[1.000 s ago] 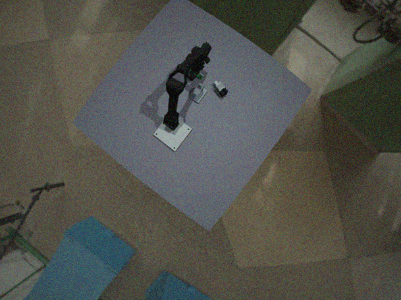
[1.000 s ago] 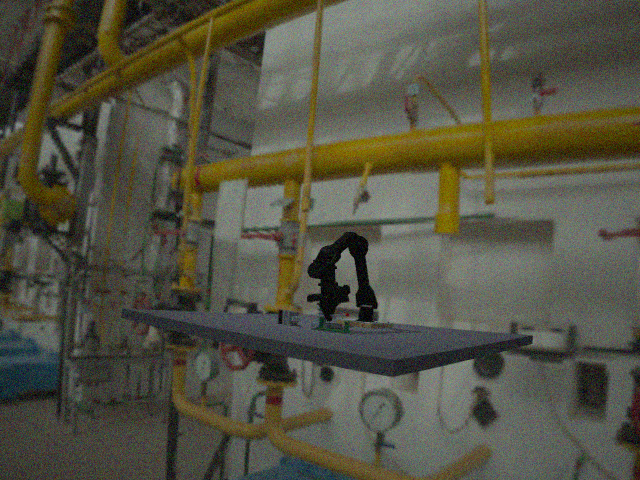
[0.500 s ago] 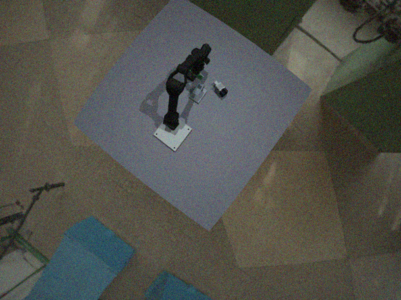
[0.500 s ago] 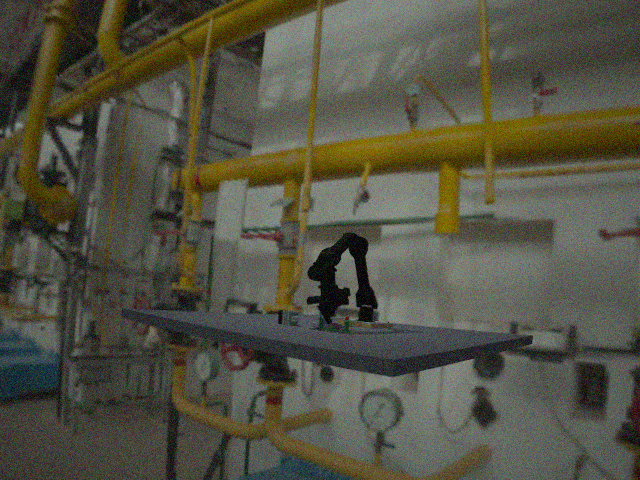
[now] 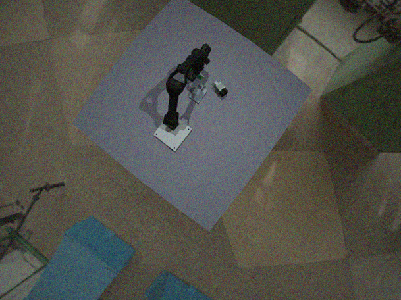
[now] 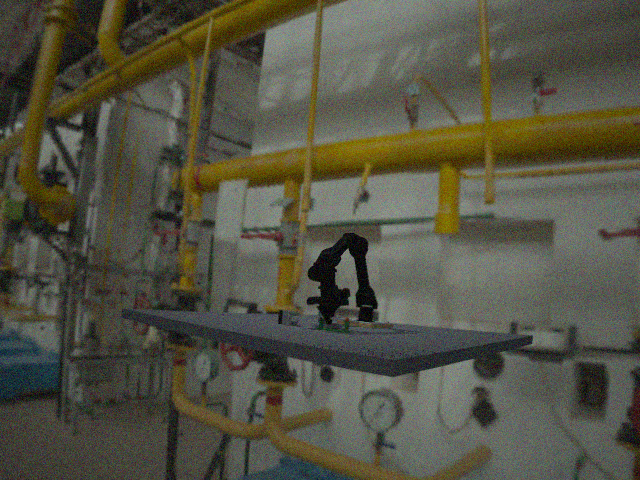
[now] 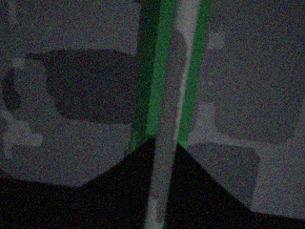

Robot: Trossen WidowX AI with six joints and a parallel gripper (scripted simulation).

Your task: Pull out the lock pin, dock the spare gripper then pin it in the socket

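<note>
Now: the green mount 20 mm to the left of my gripper tip. The rest, counted from my gripper tip: spare gripper: 190 mm to the right, 20 mm ahead, 10 mm above.
</note>
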